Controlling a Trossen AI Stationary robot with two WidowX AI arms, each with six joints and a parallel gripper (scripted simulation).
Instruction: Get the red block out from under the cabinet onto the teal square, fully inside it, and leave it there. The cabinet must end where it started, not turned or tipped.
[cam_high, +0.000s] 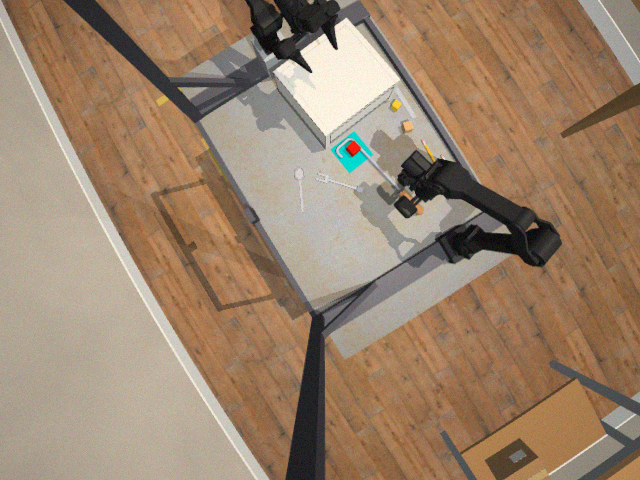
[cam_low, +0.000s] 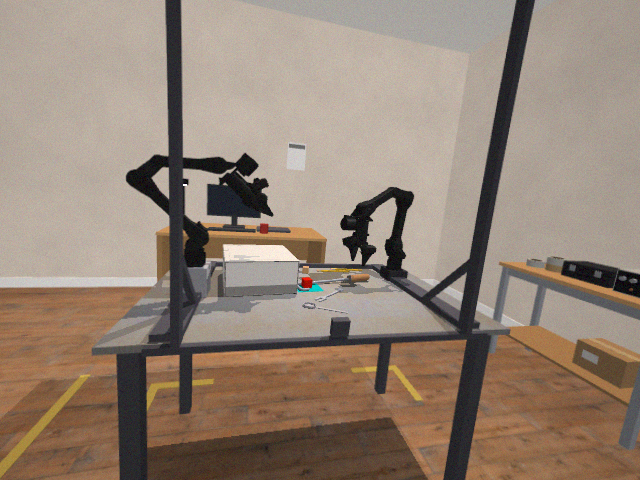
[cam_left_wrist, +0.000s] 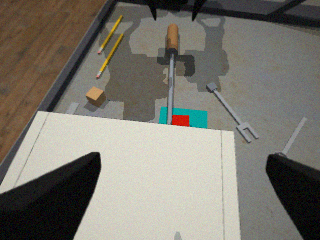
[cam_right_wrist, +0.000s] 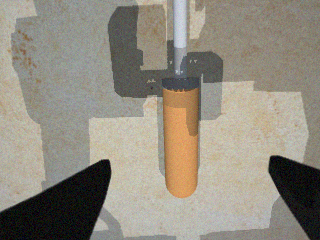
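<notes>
Right now the red block is 2 cm behind my right hand, 26 cm to the left of it and 11 cm below it. Also, from my right hand: teal square 2 cm behind, 26 cm to the left, 12 cm below; then fork 13 cm behind, 20 cm to the left, 12 cm below; then wooden cube 18 cm ahead, 18 cm to the left, 11 cm below.
</notes>
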